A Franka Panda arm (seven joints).
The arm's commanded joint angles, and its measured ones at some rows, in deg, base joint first. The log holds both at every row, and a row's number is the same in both.
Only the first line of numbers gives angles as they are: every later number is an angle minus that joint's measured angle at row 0.
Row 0, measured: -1.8, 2.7, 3.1, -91.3, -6.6, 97.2, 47.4
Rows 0 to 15, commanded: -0.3, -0.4, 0.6, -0.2, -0.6, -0.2, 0.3; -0.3, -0.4, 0.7, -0.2, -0.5, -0.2, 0.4; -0.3, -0.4, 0.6, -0.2, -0.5, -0.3, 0.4; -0.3, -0.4, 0.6, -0.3, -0.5, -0.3, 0.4; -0.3, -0.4, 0.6, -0.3, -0.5, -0.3, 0.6; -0.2, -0.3, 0.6, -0.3, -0.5, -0.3, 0.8; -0.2, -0.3, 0.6, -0.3, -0.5, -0.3, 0.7; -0.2, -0.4, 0.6, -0.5, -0.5, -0.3, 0.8; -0.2, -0.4, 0.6, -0.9, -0.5, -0.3, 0.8; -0.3, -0.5, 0.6, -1.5, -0.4, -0.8, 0.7; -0.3, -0.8, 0.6, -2.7, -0.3, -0.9, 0.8; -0.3, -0.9, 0.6, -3.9, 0.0, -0.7, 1.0; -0.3, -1.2, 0.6, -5.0, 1.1, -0.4, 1.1; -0.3, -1.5, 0.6, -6.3, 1.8, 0.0, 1.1; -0.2, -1.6, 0.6, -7.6, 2.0, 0.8, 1.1; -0.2, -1.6, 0.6, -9.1, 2.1, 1.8, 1.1
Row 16, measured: 0.0, 0.0, 0.1, -4.3, 1.1, -0.3, 0.0
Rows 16 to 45, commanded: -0.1, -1.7, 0.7, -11.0, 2.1, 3.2, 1.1; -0.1, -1.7, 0.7, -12.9, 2.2, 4.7, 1.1; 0.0, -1.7, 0.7, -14.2, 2.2, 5.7, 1.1; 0.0, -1.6, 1.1, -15.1, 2.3, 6.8, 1.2; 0.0, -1.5, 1.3, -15.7, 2.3, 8.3, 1.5; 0.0, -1.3, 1.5, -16.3, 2.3, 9.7, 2.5; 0.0, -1.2, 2.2, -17.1, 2.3, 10.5, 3.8; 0.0, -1.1, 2.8, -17.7, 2.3, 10.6, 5.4; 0.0, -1.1, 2.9, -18.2, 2.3, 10.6, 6.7; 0.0, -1.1, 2.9, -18.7, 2.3, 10.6, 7.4; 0.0, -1.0, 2.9, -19.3, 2.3, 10.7, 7.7; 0.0, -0.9, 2.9, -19.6, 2.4, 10.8, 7.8; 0.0, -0.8, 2.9, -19.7, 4.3, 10.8, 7.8; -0.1, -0.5, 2.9, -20.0, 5.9, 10.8, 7.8; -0.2, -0.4, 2.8, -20.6, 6.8, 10.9, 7.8; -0.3, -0.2, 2.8, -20.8, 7.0, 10.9, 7.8; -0.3, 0.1, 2.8, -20.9, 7.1, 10.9, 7.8; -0.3, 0.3, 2.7, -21.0, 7.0, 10.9, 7.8; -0.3, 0.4, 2.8, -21.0, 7.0, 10.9, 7.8; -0.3, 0.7, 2.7, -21.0, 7.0, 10.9, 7.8; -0.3, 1.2, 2.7, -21.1, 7.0, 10.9, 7.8; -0.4, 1.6, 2.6, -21.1, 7.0, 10.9, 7.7; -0.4, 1.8, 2.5, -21.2, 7.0, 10.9, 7.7; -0.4, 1.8, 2.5, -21.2, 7.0, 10.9, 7.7; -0.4, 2.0, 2.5, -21.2, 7.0, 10.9, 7.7; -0.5, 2.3, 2.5, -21.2, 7.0, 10.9, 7.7; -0.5, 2.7, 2.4, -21.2, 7.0, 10.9, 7.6; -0.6, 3.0, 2.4, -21.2, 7.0, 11.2, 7.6; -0.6, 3.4, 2.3, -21.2, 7.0, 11.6, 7.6; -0.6, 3.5, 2.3, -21.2, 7.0, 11.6, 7.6
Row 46, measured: -0.2, 3.1, 2.3, -20.7, 6.2, 9.9, 6.9
